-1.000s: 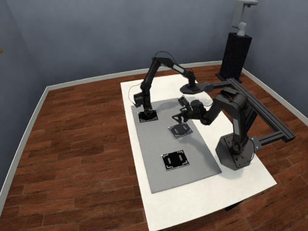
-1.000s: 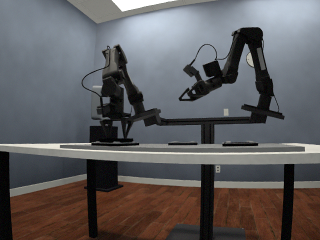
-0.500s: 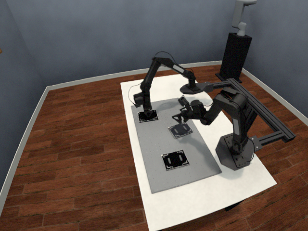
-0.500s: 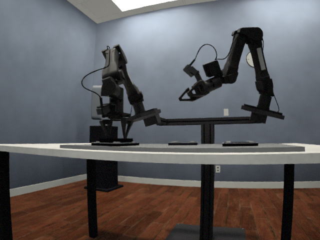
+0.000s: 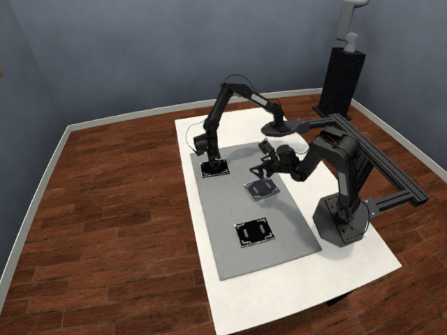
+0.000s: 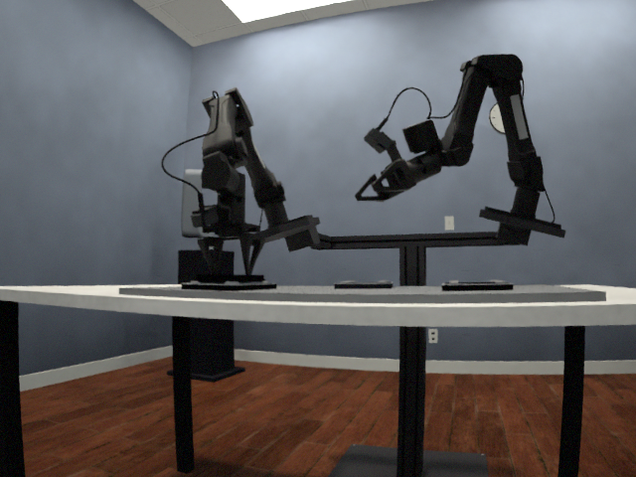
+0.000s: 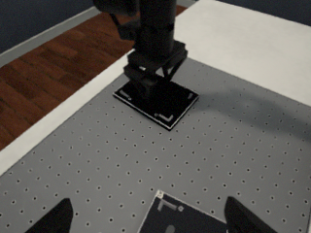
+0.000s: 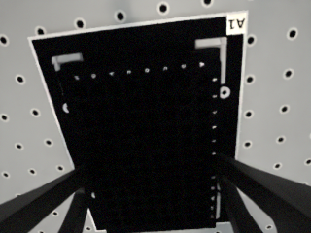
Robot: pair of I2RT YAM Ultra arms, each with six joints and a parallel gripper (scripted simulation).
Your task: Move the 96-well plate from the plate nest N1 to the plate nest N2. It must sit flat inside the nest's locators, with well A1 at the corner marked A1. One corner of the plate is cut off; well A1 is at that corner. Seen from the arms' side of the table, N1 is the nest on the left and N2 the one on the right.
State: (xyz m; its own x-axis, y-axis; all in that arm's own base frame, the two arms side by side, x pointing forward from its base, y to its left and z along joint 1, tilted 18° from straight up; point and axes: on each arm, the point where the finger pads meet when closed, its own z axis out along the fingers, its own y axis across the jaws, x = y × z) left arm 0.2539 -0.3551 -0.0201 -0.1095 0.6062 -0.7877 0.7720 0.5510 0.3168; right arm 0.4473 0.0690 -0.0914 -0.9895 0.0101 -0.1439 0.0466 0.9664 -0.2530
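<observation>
Now: the black 96-well plate 1 cm below my right hand. Round my right hand: dark grey nest (22 cm behind, 22 cm to the left, 3 cm below).
</observation>
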